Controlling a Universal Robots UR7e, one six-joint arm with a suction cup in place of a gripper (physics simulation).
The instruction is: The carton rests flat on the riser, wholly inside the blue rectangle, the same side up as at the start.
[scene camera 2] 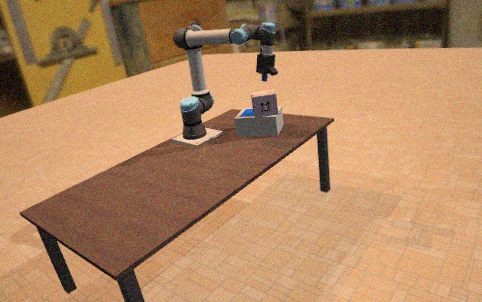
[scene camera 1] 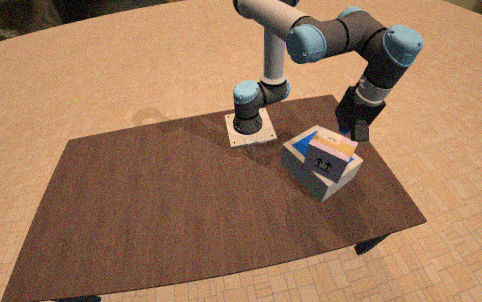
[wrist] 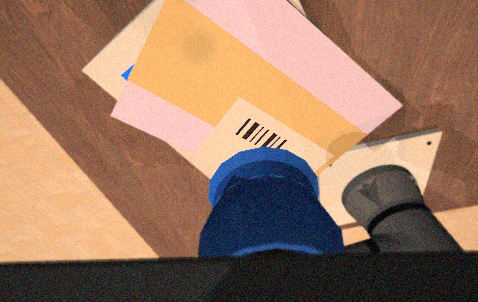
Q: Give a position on a carton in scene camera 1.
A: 328,153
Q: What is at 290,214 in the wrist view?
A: The suction cup.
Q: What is the suction cup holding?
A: Nothing.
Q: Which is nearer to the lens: the carton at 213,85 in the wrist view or the grey riser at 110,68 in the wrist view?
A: The carton.
